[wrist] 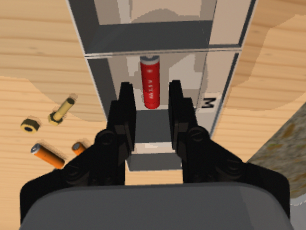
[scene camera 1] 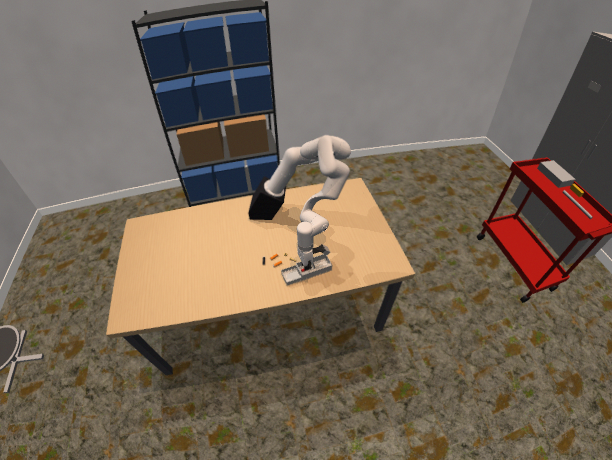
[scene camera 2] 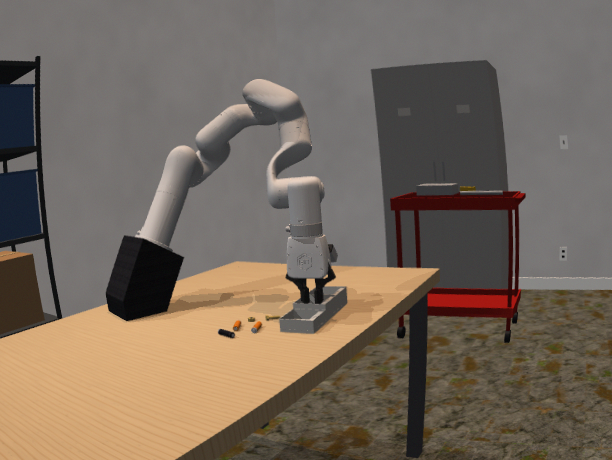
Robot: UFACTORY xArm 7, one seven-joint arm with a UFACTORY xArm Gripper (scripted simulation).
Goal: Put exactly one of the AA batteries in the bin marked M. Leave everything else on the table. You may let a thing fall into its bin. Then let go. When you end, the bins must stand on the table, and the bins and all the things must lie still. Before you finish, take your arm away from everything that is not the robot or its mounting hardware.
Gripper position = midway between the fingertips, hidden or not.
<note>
I see my gripper (scene camera 2: 312,304), a red AA battery (wrist: 150,66) and a tray (scene camera 2: 303,318).
The tray shows as well in the wrist view (wrist: 221,41) and in scene camera 1 (scene camera 1: 321,264). My gripper also shows in the wrist view (wrist: 151,96).
</note>
